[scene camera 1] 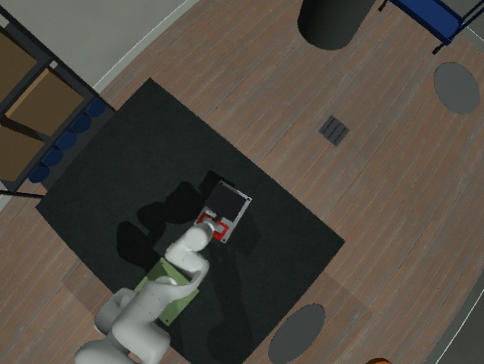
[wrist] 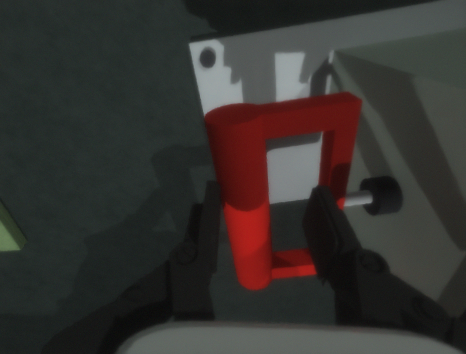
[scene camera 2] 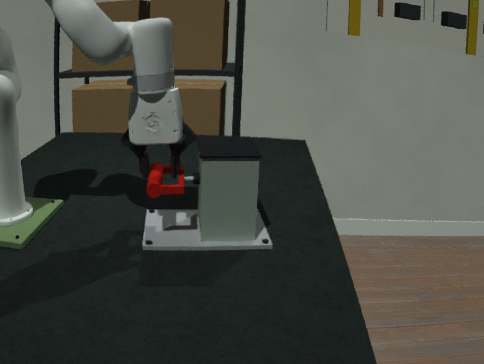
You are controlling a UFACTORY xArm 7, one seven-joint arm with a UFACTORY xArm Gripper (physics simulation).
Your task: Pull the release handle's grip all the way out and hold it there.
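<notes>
The red release handle [scene camera 1: 218, 237] [scene camera 2: 155, 181] [wrist: 245, 170] is a frame with a thick round grip on the robot's side. A short metal rod [scene camera 2: 189, 178] [wrist: 357, 198] joins it to a black collar [wrist: 384, 196] on the grey-green housing [scene camera 2: 229, 200] with a dark top. My gripper [scene camera 2: 160, 172] [wrist: 263, 202] points down, its fingers either side of the grip. In the wrist view one finger is at or very near the grip's outer side; the other is inside the frame opening, with a gap to the grip. It is open. In scene camera 1 the arm hides the fingers.
The housing stands on a pale base plate [scene camera 2: 170, 245] [wrist: 201, 80] on the dark table top [scene camera 1: 150, 125] [scene camera 2: 250, 310]. The arm's green mounting plate [scene camera 1: 167, 315] [scene camera 2: 30, 230] is on the handle's grip side. A shelf rack [scene camera 2: 239, 100] with cardboard boxes stands behind.
</notes>
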